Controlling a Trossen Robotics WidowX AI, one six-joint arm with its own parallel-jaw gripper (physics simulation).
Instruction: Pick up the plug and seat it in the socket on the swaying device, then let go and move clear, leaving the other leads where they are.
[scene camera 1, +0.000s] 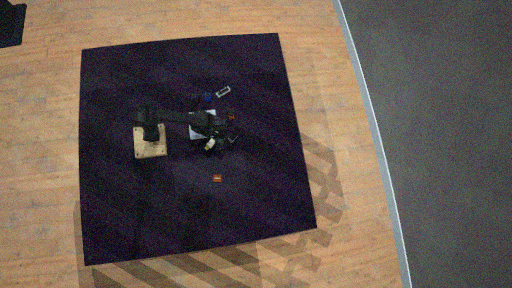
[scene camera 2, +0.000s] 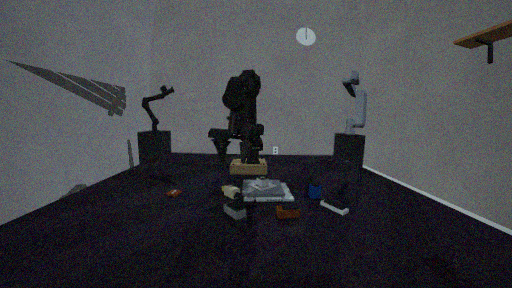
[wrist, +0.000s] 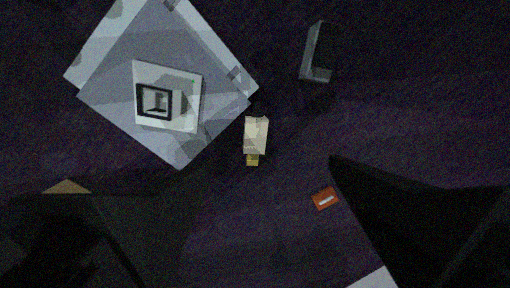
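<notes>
The cream plug with a yellow end (scene camera 1: 210, 144) (scene camera 2: 231, 191) (wrist: 255, 135) lies on the dark mat beside the device, outside the socket. The device is a pale grey slab (scene camera 1: 196, 134) (scene camera 2: 262, 188) (wrist: 120, 55) with a raised white square plate on it. Its black-rimmed square socket (wrist: 140, 102) shows an empty opening in the wrist view. My gripper (scene camera 1: 221, 142) (scene camera 2: 238, 149) (wrist: 269, 161) is open and empty, above the plug, with its fingers wide apart. The left finger blends into shadow in the wrist view. The arm hides part of the device in scene camera 1.
A grey dark-topped box (scene camera 2: 235, 211) (wrist: 309, 52) lies near the plug. An orange block (scene camera 1: 231, 116) (scene camera 2: 288, 213), a blue block (scene camera 1: 207, 96) (scene camera 2: 314, 191) and a white-rimmed strip (scene camera 2: 334, 208) lie around the device. An orange tile (scene camera 1: 217, 178) (scene camera 2: 174, 193) (wrist: 325, 198) lies farther off.
</notes>
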